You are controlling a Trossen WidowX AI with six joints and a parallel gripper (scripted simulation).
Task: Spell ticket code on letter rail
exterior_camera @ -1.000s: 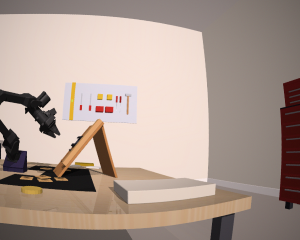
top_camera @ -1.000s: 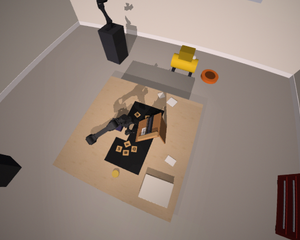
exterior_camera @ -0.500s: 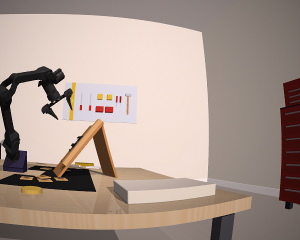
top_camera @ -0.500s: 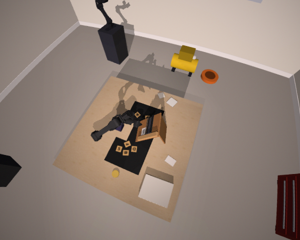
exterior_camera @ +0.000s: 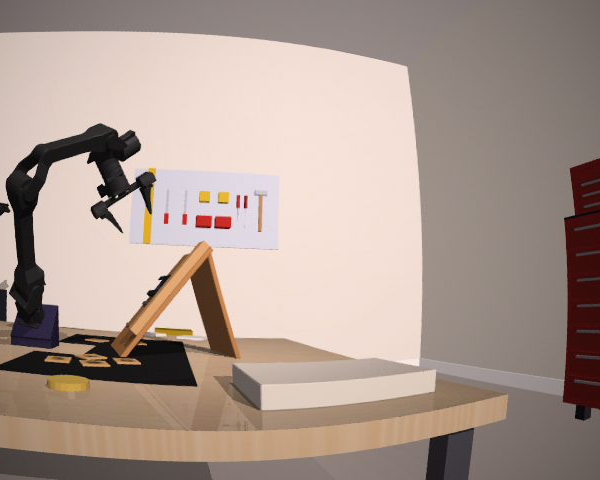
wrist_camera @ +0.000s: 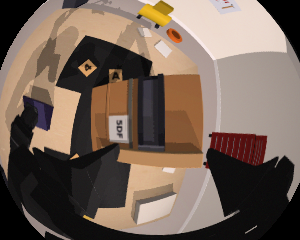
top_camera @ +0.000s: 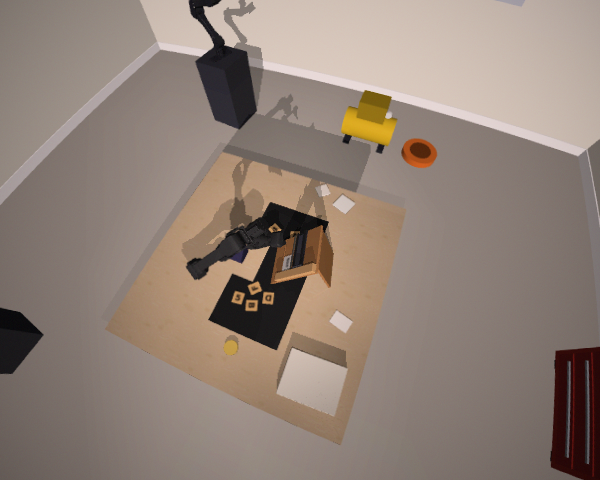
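The white ticket is 30 mm ahead of my gripper tip, 10 mm to the left of it and 230 mm below it. Round my gripper tip: black mat 90 mm behind, 20 mm to the right, 330 mm below; white slab 400 mm ahead, 410 mm to the right, 310 mm below.
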